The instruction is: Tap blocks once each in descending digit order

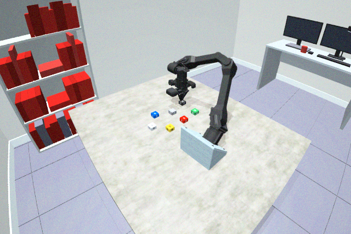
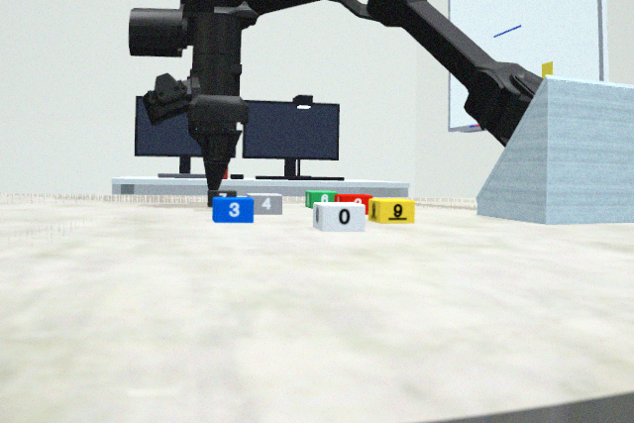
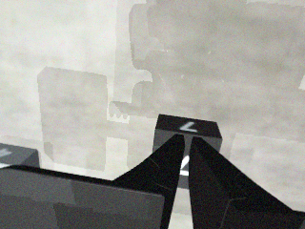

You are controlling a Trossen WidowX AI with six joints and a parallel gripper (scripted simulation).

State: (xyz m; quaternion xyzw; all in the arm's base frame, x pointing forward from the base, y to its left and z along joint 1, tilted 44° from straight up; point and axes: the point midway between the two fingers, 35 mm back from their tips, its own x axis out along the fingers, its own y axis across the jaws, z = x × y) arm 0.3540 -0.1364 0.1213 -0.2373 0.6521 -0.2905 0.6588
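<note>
My gripper tip is 10 mm past the black block and 10 mm above it. From my gripper tip the other things lie so: red block 130 mm behind, 110 mm to the left, 10 mm below; green block 130 mm behind, 20 mm to the left, 10 mm below; grey block 110 mm to the left, 40 mm behind, 10 mm below.
</note>
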